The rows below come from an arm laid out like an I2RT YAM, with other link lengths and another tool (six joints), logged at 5 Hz.
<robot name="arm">
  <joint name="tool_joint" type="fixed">
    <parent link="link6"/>
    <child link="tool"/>
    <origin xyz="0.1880 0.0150 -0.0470" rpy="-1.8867 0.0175 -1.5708"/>
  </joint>
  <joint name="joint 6" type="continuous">
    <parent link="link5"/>
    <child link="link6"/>
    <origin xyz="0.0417 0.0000 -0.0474" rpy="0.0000 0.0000 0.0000"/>
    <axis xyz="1 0 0"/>
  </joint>
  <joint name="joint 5" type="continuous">
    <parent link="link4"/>
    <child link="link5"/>
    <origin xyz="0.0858 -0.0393 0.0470" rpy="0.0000 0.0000 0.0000"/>
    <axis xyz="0 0 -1"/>
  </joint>
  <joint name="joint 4" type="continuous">
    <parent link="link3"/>
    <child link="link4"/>
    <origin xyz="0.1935 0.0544 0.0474" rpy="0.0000 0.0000 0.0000"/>
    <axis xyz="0 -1 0"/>
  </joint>
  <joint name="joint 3" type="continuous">
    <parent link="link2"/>
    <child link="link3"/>
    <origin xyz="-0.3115 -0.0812 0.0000" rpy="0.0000 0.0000 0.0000"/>
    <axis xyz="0 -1 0"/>
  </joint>
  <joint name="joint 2" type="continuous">
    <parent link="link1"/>
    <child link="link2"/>
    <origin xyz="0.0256 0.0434 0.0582" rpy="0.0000 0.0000 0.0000"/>
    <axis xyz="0 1 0"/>
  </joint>
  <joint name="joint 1" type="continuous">
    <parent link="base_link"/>
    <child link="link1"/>
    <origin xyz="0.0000 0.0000 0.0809" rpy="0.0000 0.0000 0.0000"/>
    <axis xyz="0 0 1"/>
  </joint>
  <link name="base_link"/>
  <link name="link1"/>
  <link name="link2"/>
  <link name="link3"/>
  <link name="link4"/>
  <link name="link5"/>
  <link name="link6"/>
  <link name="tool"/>
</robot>
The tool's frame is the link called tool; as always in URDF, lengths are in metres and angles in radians. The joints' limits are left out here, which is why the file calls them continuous.
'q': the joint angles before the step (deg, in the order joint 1, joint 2, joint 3, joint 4, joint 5, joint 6). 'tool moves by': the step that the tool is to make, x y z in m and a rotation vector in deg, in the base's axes. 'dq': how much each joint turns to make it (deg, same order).
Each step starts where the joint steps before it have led.
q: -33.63 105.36 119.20 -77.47 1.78 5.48
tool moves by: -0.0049 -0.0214 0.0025 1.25 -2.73 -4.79
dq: -4.44 0.14 -0.10 1.70 -2.16 1.51
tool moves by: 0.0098 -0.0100 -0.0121 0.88 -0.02 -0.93
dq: -0.59 2.46 0.04 1.90 -0.46 0.63
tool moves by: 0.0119 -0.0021 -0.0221 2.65 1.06 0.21
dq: 0.01 3.67 -0.01 1.21 -1.35 0.44
